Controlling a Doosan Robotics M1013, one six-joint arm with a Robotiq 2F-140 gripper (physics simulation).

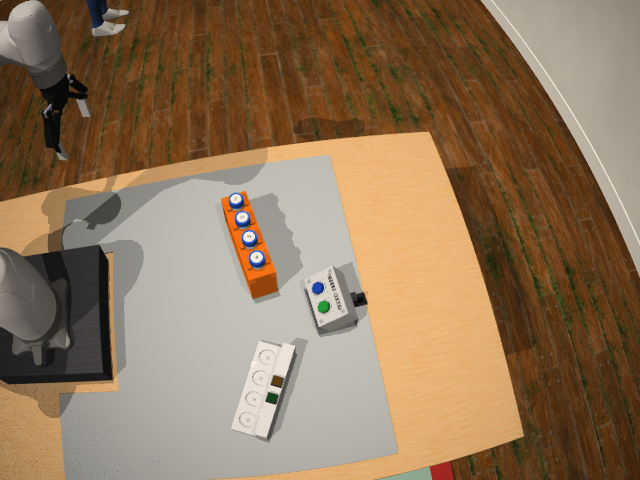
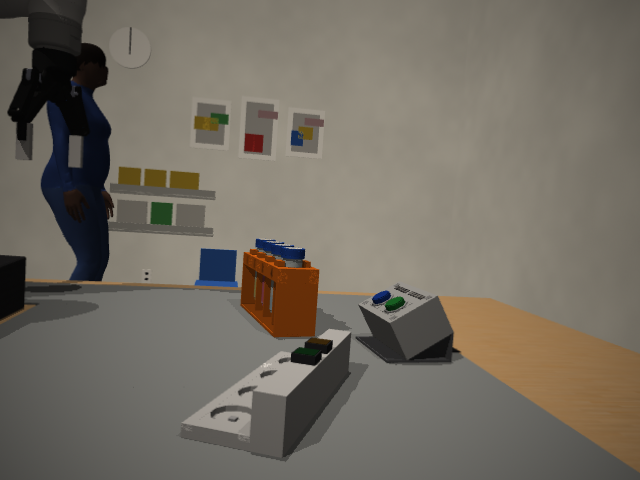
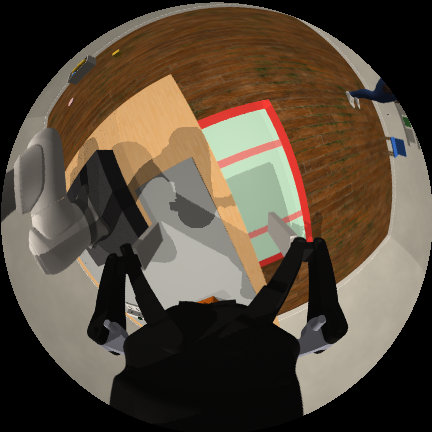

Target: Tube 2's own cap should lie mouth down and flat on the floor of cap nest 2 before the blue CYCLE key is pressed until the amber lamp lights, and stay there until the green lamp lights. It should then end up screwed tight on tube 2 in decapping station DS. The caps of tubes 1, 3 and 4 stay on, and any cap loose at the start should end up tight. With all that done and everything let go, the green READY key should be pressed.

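Frame: origin at the arm's base, x ahead, y left, z up, level; centimetres.
Where they show: gripper, fingertip midpoint: (image 1: 75, 136) (image 2: 51, 163) (image 3: 212, 226); arm's base, origin of the base link: (image 1: 40, 318) (image 3: 86, 218).
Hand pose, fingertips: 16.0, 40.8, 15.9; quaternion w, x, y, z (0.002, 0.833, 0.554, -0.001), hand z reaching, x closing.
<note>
Each offset is from my fingertips to the top centre of the thing, as dx, dy, dz. Level surfaces: height alone.
An orange rack {+40.4, -31.0, -12.7} (image 1: 264, 288) (image 2: 294, 304) (image 3: 207, 300) holds four upright tubes with blue-rimmed white caps on; their numbers and tightness cannot be made out. A white nest block {+36.1, -64.5, -17.6} (image 1: 284, 363) (image 2: 310, 384) has four empty round nests. Its amber lamp {+39.6, -64.1, -17.6} (image 1: 277, 381) (image 2: 318, 343) and green lamp {+37.6, -67.6, -17.6} (image 1: 271, 397) (image 2: 306, 354) look dark. A sloped key box {+55.0, -48.0, -14.6} (image 1: 348, 312) (image 2: 423, 325) bears the blue key {+52.8, -45.8, -15.5} (image 1: 317, 287) (image 2: 381, 297) and green key {+52.9, -50.3, -15.5} (image 1: 323, 306) (image 2: 394, 303). My gripper (image 1: 73, 131) (image 2: 49, 150) (image 3: 212, 226) is open and empty, high up, far from the rack.
The black arm base (image 1: 87, 315) (image 3: 112, 170) stands at the mat's side. A person in blue (image 2: 77, 149) (image 3: 372, 95) stands beyond the table. A red-bordered green area (image 3: 247, 137) lies on the floor beside the table. A grey mat {dz -23.0} (image 1: 175, 310) (image 2: 129, 361) covers part of the tabletop.
</note>
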